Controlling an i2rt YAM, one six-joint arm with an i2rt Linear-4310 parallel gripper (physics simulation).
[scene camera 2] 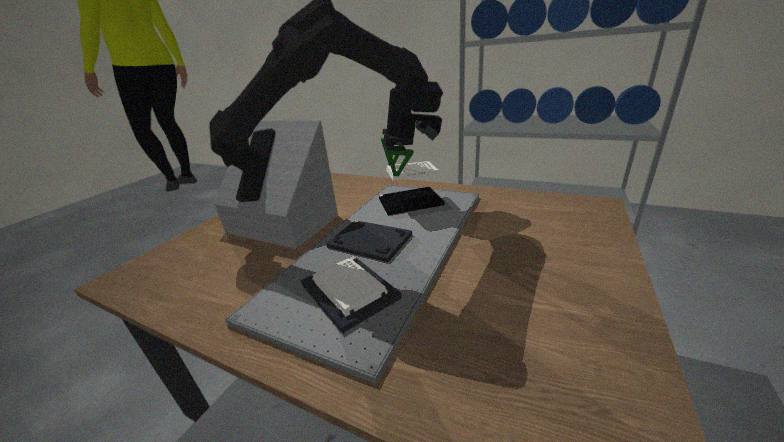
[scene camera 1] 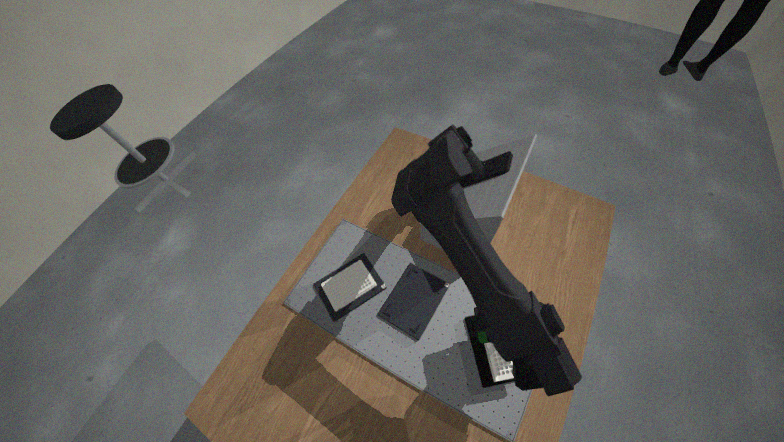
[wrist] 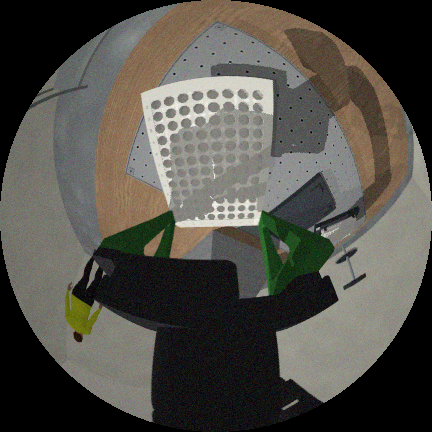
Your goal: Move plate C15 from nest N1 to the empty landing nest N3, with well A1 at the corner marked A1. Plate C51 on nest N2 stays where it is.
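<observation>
My gripper (scene camera 2: 396, 171) (wrist: 216, 215) is shut on the near end of white well plate C15 (scene camera 1: 500, 365) (scene camera 2: 420, 169) (wrist: 215, 145). The plate is raised above the far nest (scene camera 1: 476, 351) (scene camera 2: 411, 200), whose black top shows no plate on it. The middle dark nest (scene camera 1: 411, 301) (scene camera 2: 367, 238) (wrist: 307, 200) is bare. Another pale plate (scene camera 1: 348, 288) (scene camera 2: 348, 285), C51 by its place, sits on the nest (scene camera 1: 337, 315) (scene camera 2: 344, 325) at the opposite end. Nest labels and the A1 mark cannot be read. The arm partly hides C15 in scene camera 1.
The nests stand on a perforated grey board (scene camera 1: 378, 343) (scene camera 2: 307, 323) on a wooden table (scene camera 1: 570, 219) (scene camera 2: 581, 307). A grey wedge-shaped block (scene camera 2: 296, 175) stands beside the arm's base. Beyond the table are a shelf rack (scene camera 2: 647, 129), a stool (scene camera 1: 87, 112) and a person (scene camera 2: 137, 32).
</observation>
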